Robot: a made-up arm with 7 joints. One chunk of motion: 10 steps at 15 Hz.
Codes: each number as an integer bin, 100 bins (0 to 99) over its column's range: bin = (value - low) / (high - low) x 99, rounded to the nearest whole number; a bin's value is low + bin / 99 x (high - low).
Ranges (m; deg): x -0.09..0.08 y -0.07..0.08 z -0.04..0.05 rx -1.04..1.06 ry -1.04..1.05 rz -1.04..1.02
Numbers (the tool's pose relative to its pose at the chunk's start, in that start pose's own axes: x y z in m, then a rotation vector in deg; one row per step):
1: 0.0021 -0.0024 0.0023 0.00 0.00 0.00
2: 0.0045 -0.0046 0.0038 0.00 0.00 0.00
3: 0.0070 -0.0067 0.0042 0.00 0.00 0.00
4: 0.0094 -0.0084 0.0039 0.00 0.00 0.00
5: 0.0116 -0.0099 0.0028 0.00 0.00 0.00
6: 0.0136 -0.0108 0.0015 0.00 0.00 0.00
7: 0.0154 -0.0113 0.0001 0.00 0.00 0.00
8: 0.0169 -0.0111 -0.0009 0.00 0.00 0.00
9: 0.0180 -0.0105 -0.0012 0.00 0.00 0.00
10: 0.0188 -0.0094 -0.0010 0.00 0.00 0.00
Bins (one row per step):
1: 54 45 47 49 49 50
2: 55 43 48 49 49 50
3: 56 42 49 49 49 50
4: 58 41 48 49 49 50
5: 59 40 47 49 49 50
6: 60 39 46 49 49 50
7: 61 39 44 49 49 50
8: 62 39 43 49 49 50
9: 63 39 43 49 49 50
10: 63 40 43 49 49 50

